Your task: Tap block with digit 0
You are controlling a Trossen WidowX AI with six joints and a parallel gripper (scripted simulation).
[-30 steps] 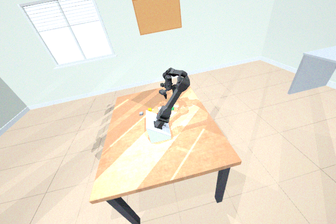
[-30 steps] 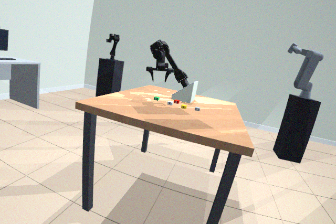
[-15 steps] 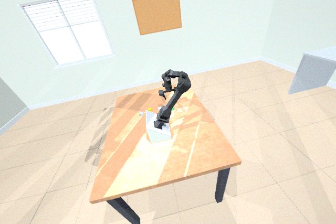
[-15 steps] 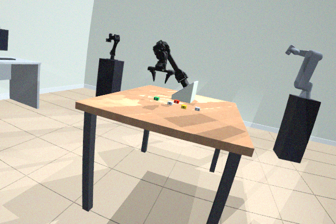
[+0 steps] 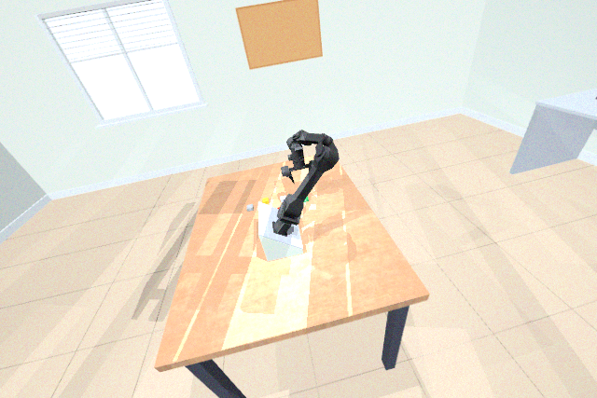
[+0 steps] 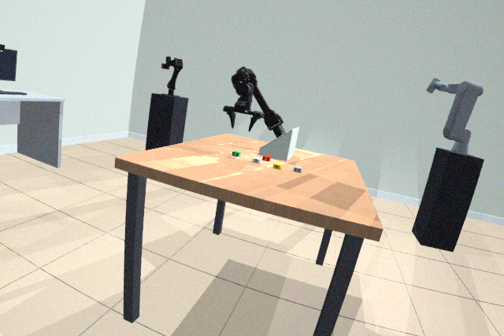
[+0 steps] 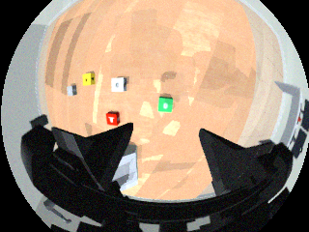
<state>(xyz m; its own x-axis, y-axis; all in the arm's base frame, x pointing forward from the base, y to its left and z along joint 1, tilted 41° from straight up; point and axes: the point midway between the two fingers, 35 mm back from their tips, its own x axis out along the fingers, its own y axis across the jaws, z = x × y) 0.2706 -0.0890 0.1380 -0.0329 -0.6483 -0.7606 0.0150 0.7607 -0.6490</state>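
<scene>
My gripper tip is 11 cm above the green block. Also, from my gripper tip: white block: 11 cm to the left, 11 cm below, 5 cm ahead; then red block: 14 cm to the left, 11 cm below, 5 cm behind; then yellow block: 21 cm to the left, 11 cm below, 6 cm ahead.
</scene>
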